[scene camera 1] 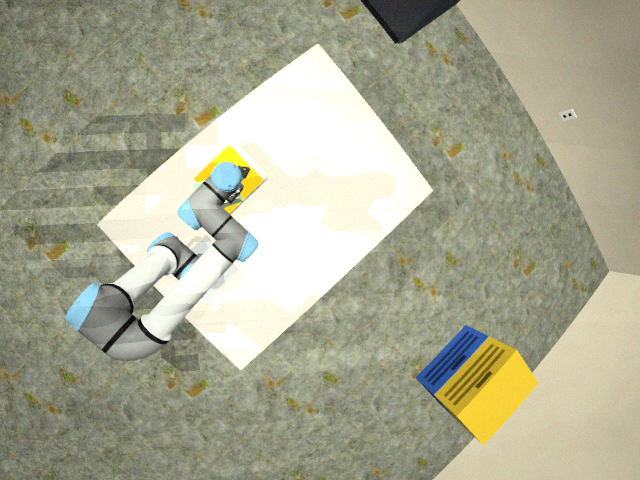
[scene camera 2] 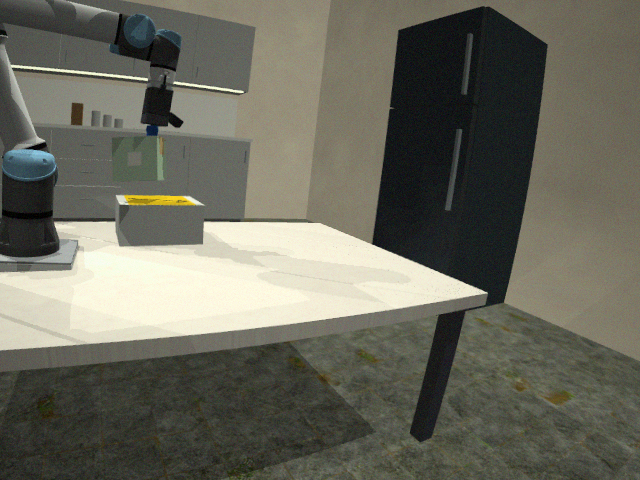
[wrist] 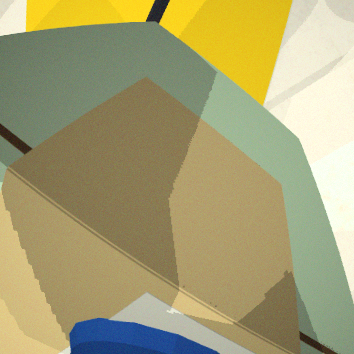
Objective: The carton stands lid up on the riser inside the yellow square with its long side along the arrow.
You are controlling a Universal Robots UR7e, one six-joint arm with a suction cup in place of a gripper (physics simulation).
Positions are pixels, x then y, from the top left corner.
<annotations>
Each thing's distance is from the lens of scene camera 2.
grey riser (scene camera 2: 139,220): 113 cm
</annotations>
